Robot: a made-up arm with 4 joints.
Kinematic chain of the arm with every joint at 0, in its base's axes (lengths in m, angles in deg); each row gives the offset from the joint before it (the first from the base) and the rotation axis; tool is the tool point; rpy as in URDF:
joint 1: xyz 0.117 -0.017 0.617 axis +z
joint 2: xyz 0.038 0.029 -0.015 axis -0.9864 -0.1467 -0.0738
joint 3: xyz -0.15 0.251 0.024 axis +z
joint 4: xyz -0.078 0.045 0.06 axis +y
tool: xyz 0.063 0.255 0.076 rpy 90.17 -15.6 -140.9
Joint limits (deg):
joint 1: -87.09..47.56
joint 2: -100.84..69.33
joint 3: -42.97..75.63
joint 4: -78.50..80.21
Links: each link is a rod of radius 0.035 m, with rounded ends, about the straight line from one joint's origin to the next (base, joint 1, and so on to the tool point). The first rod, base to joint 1, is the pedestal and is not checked.
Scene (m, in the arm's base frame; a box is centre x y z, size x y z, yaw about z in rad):
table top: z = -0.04
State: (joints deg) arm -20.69 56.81 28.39 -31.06
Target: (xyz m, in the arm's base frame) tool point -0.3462 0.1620 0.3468
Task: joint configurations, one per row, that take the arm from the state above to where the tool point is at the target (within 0.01 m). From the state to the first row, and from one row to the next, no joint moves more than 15 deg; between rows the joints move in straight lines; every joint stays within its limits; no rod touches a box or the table.
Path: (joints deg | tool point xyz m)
1: -7.92 59.48 41.78 -34.39 | -0.1410 0.4269 0.2679
2: 4.85 62.16 55.17 -37.71 | -0.2717 0.3082 0.3010
3: 17.62 64.83 68.56 -41.04 | -0.3462 0.1620 0.3468

